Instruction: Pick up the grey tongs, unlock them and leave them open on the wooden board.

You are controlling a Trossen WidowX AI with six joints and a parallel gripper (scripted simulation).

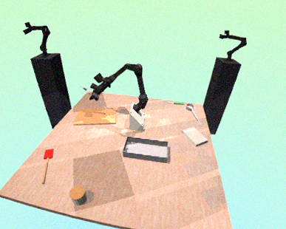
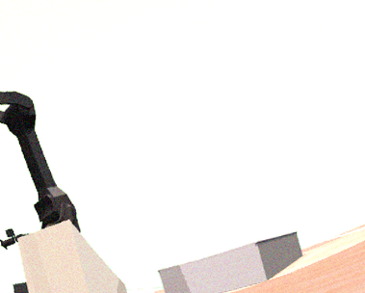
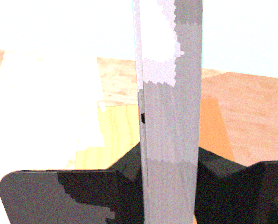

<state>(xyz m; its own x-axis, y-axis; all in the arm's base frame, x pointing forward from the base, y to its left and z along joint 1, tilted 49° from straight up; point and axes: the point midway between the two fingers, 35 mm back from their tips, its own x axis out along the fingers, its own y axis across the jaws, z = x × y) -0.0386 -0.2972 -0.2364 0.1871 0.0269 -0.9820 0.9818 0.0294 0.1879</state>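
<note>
Now: gripper tip 17 cm above the wooden board and 4 cm to the right of it. Round my gripper tip: red spatula 55 cm ahead, 17 cm below, 15 cm to the right; grey roasting tin 50 cm to the left, 38 cm ahead, 15 cm below; green-handled tool 78 cm to the left, 33 cm behind, 17 cm below.
</note>
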